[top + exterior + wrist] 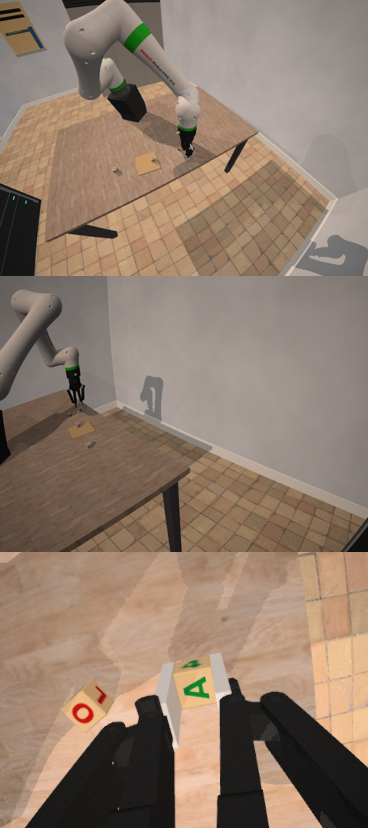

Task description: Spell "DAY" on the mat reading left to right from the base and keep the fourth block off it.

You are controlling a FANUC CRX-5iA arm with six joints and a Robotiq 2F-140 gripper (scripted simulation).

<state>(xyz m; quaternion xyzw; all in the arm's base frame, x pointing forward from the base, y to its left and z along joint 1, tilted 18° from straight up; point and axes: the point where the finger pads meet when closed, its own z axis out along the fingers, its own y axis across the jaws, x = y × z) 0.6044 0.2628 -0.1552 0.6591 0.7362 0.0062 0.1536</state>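
My gripper is now 25 cm to the left of the tan mat, 7 cm past it and 4 cm above it. Round my hand: Y block 46 cm to the right, 9 cm behind, 3 cm below; then O block 8 cm behind, 3 cm below, 1 cm to the right.
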